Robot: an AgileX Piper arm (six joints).
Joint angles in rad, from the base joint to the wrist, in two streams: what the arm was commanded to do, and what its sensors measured. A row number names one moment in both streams.
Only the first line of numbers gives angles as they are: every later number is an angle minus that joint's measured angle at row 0.
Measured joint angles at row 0: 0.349, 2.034, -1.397, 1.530, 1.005, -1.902
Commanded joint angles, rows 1 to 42: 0.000, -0.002, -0.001, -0.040, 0.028, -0.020; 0.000, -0.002, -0.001, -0.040, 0.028, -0.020; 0.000, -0.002, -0.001, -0.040, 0.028, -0.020; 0.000, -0.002, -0.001, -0.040, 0.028, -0.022; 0.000, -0.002, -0.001, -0.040, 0.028, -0.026; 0.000, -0.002, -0.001, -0.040, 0.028, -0.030; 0.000, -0.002, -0.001, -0.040, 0.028, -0.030; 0.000, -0.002, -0.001, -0.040, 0.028, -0.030; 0.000, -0.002, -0.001, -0.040, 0.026, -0.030; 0.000, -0.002, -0.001, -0.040, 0.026, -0.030; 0.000, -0.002, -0.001, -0.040, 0.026, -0.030; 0.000, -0.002, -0.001, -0.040, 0.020, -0.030; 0.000, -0.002, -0.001, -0.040, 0.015, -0.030; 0.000, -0.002, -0.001, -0.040, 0.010, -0.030; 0.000, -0.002, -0.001, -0.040, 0.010, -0.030; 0.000, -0.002, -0.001, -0.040, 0.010, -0.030; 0.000, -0.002, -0.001, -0.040, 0.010, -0.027; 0.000, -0.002, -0.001, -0.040, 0.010, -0.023; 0.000, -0.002, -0.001, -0.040, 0.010, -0.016; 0.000, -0.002, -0.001, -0.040, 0.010, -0.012; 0.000, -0.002, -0.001, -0.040, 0.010, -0.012; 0.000, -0.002, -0.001, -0.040, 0.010, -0.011; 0.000, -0.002, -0.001, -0.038, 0.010, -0.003; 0.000, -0.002, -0.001, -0.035, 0.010, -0.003; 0.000, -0.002, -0.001, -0.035, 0.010, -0.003; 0.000, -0.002, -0.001, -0.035, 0.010, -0.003; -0.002, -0.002, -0.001, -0.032, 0.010, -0.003; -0.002, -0.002, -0.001, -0.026, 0.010, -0.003; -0.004, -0.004, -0.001, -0.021, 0.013, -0.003; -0.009, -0.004, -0.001, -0.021, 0.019, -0.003; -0.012, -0.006, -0.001, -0.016, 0.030, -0.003; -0.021, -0.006, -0.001, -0.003, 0.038, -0.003; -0.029, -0.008, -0.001, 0.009, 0.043, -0.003; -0.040, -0.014, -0.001, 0.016, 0.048, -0.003; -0.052, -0.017, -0.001, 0.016, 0.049, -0.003; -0.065, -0.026, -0.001, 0.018, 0.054, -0.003; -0.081, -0.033, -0.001, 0.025, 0.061, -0.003; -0.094, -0.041, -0.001, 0.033, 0.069, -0.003; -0.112, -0.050, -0.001, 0.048, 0.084, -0.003; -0.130, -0.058, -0.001, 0.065, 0.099, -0.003; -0.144, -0.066, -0.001, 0.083, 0.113, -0.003; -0.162, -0.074, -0.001, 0.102, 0.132, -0.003
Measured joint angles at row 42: -0.106, -0.033, 0.000, 0.029, 0.064, -0.002
